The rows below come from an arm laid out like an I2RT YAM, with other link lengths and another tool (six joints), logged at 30 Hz.
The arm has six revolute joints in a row. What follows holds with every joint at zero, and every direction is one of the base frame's.
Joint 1 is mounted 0.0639 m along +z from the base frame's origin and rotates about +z.
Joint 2 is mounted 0.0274 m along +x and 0.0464 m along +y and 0.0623 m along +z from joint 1 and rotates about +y.
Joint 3 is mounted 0.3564 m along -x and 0.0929 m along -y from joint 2 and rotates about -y.
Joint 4 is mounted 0.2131 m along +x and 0.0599 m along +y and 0.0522 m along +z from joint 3 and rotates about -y.
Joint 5 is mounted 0.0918 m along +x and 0.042 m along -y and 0.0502 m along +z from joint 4 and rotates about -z.
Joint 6 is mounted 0.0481 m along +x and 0.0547 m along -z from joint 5 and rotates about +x.
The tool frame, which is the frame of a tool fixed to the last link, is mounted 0.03 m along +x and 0.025 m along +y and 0.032 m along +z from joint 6; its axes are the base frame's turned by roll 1.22, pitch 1.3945 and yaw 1.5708 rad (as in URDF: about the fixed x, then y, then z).
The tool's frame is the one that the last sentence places.
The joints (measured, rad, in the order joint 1, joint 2, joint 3, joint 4, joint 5, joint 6), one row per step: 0.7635 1.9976 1.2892 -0.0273 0.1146 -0.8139; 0.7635 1.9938 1.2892 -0.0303 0.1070 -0.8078; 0.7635 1.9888 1.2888 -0.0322 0.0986 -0.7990; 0.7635 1.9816 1.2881 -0.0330 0.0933 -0.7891; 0.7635 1.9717 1.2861 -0.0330 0.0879 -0.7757; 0.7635 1.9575 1.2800 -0.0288 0.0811 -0.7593; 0.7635 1.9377 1.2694 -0.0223 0.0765 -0.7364; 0.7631 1.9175 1.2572 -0.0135 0.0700 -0.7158; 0.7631 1.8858 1.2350 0.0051 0.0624 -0.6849; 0.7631 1.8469 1.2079 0.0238 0.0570 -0.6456; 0.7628 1.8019 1.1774 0.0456 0.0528 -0.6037; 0.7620 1.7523 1.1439 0.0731 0.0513 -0.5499; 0.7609 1.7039 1.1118 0.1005 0.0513 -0.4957; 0.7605 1.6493 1.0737 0.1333 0.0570 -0.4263; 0.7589 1.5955 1.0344 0.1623 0.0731 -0.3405; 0.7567 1.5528 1.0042 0.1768 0.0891 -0.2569; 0.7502 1.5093 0.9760 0.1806 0.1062 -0.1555; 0.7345 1.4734 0.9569 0.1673 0.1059 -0.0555; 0.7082 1.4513 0.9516 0.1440 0.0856 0.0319; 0.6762 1.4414 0.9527 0.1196 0.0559 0.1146
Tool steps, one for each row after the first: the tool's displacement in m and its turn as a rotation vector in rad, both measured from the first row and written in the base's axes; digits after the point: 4 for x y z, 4 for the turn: -0.0010 -0.0001 0.0018 0.0080 0.0056 0.0016; -0.0020 -0.0002 0.0042 0.0192 0.0113 0.0020; -0.0030 -0.0006 0.0076 0.0317 0.0140 -0.0006; -0.0042 -0.0012 0.0122 0.0478 0.0168 -0.0053; -0.0062 -0.0025 0.0180 0.0695 0.0184 -0.0107; -0.0089 -0.0048 0.0253 0.0964 0.0197 -0.0217; -0.0118 -0.0073 0.0325 0.1236 0.0202 -0.0297; -0.0167 -0.0115 0.0431 0.1656 0.0183 -0.0421; -0.0229 -0.0174 0.0552 0.2137 0.0181 -0.0605; -0.0301 -0.0247 0.0689 0.2673 0.0152 -0.0801; -0.0377 -0.0332 0.0842 0.3332 0.0127 -0.1072; -0.0451 -0.0421 0.0988 0.3996 0.0105 -0.1343; -0.0537 -0.0528 0.1143 0.4792 0.0110 -0.1709; -0.0614 -0.0652 0.1281 0.5641 0.0196 -0.2247; -0.0671 -0.0763 0.1377 0.6369 0.0382 -0.2788; -0.0718 -0.0897 0.1464 0.7170 0.0695 -0.3474; -0.0739 -0.1037 0.1523 0.7882 0.1160 -0.4128; -0.0721 -0.1166 0.1562 0.8465 0.1695 -0.4688; -0.0672 -0.1283 0.1578 0.8978 0.2282 -0.5236
